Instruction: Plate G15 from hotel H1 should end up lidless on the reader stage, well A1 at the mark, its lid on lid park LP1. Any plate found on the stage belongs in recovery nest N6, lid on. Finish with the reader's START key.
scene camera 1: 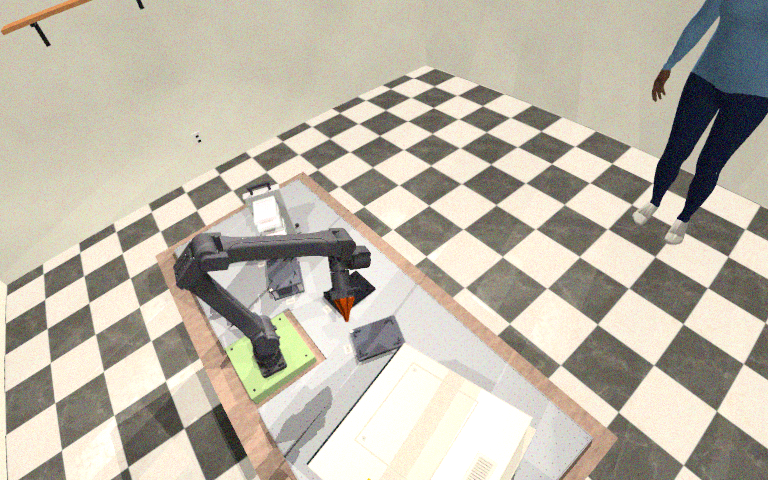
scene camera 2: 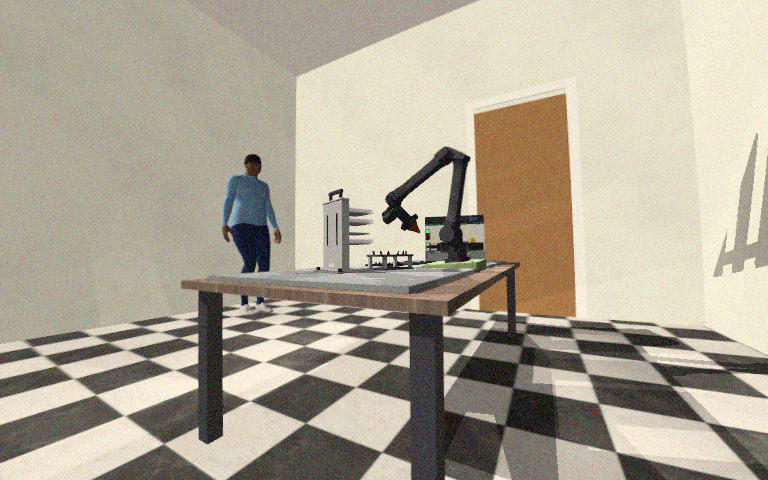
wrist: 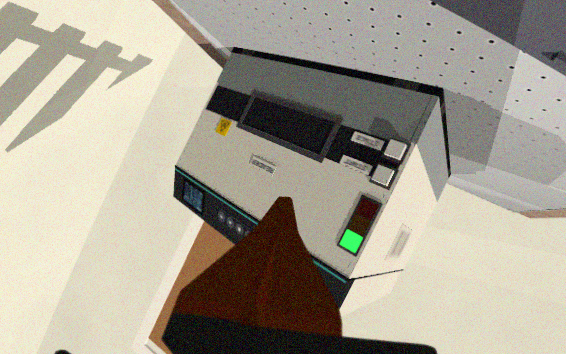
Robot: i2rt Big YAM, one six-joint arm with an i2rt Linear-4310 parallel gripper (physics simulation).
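Where they show: gripper, fingertip midpoint: (scene camera 1: 346, 321) (scene camera 2: 419, 232) (wrist: 285, 205); arm's base, link origin: (scene camera 1: 270, 359) (scene camera 2: 457, 261).
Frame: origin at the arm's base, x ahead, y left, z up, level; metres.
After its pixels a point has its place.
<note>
My gripper (scene camera 1: 346, 318) @[x 0.271, y -0.116, z 0.155 m] (scene camera 2: 419, 230) @[x 0.271, y -0.116, z 0.155 m] (wrist: 285, 205) @[x 0.271, y -0.116, z 0.155 m] is shut with nothing between its orange fingertips. It hangs above the table, and in the wrist view it points at the reader (wrist: 235, 150) @[x 0.121, y -0.398, z 0.142 m] (scene camera 1: 390, 404) @[x 0.244, y -0.444, z 0.270 m] (scene camera 2: 447, 230). Two pale square keys, the upper key (wrist: 395, 149) @[x 0.326, y -0.305, z 0.062 m] and the lower key (wrist: 383, 176) @[x 0.327, y -0.304, z 0.095 m], sit right of the reader's dark opening (wrist: 290, 125) @[x 0.190, y -0.369, z 0.076 m]; their labels are too blurred to read. The light stack's green lamp (wrist: 351, 241) @[x 0.328, y -0.310, z 0.176 m] is lit. I see no plate through the opening. The hotel (scene camera 1: 266, 212) (scene camera 2: 336, 237) @[x 0.204, y 0.584, z 0.100 m] stands at the far end. The nest (scene camera 1: 376, 339) @[x 0.341, y -0.126, z -0.011 m] beside the reader looks empty.
A black pad (scene camera 1: 362, 285) @[x 0.409, y 0.102, z -0.014 m] lies partly behind my gripper. A raised dark stand (scene camera 1: 284, 276) @[x 0.169, y 0.277, z 0.037 m] (scene camera 2: 390, 257) @[x 0.126, y 0.368, z 0.029 m] stands between hotel and arm base. The green base plate (scene camera 1: 240, 362) @[x -0.097, y 0.045, z 0.002 m] (scene camera 2: 472, 264) @[x -0.120, y 0.135, z -0.008 m] carries the arm. A person (scene camera 1: 730, 56) (scene camera 2: 249, 200) stands beyond the table.
</note>
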